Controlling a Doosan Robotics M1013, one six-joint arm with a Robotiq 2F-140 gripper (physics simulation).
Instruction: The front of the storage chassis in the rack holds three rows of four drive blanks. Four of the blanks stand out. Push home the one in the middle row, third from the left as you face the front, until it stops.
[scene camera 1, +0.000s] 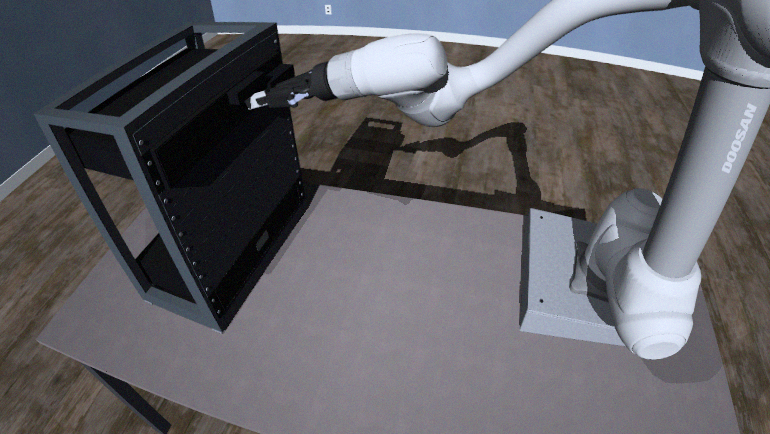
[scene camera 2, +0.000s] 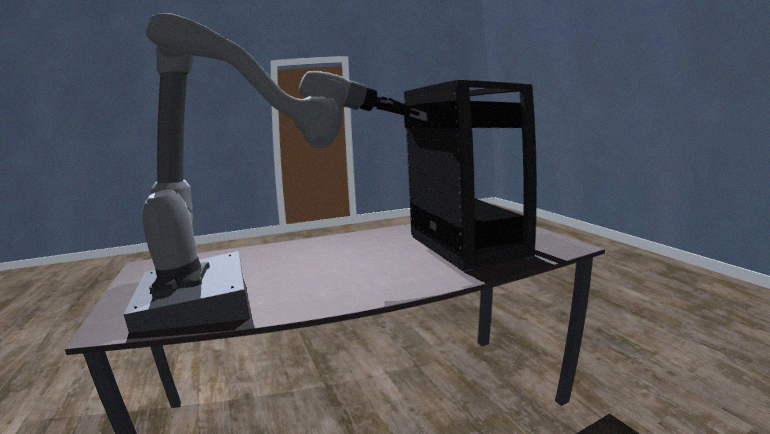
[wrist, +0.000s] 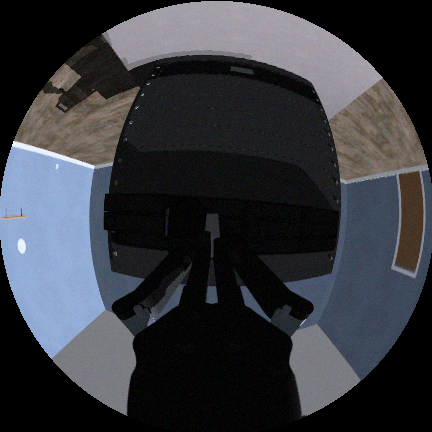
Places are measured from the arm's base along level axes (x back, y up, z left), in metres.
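Pixels of known places: gripper, between the fingertips: (scene camera 1: 247, 102) (wrist: 211, 222); arm's base, origin of its link: (scene camera 1: 603, 276) (scene camera 2: 180, 278).
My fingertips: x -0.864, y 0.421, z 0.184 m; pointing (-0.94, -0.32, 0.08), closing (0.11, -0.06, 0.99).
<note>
Ahead of a thing's pixels: the offset from my fingertips to its top centre. "spot": to the spot under its first point. Level surfaces: height alone.
The storage chassis (scene camera 1: 199, 134) (scene camera 2: 496, 114) (wrist: 280, 220) is a black box high in the grey-framed rack (scene camera 1: 164, 226) (scene camera 2: 466, 188). Its front is very dark, and most blank edges are hard to make out. The wrist view shows the front upside down. There, a blank in the column at the image's left end {spot: dz -0.107, dx +0.018, dy +0.002 m} (wrist: 135, 220) stands out, with a visible side edge. My gripper (scene camera 1: 254, 100) (scene camera 2: 423, 114) (wrist: 211, 222) is shut and empty, its pale fingertips at the chassis front, beside that column. The fingers hide part of the front. I cannot tell whether they touch the third blank of the middle row.
Dark panels (wrist: 225, 115) fill the rack front below the chassis. A low unit with a pale rectangle {spot: dz +0.051, dx -0.021, dy -0.393 m} (scene camera 1: 262, 240) (scene camera 2: 432, 225) (wrist: 242, 70) sits near the bottom. The rack and the arm's grey base block (scene camera 1: 550, 269) (scene camera 2: 188, 312) stand on the table {dy -0.493 m} (scene camera 1: 377, 269) (scene camera 2: 323, 280).
</note>
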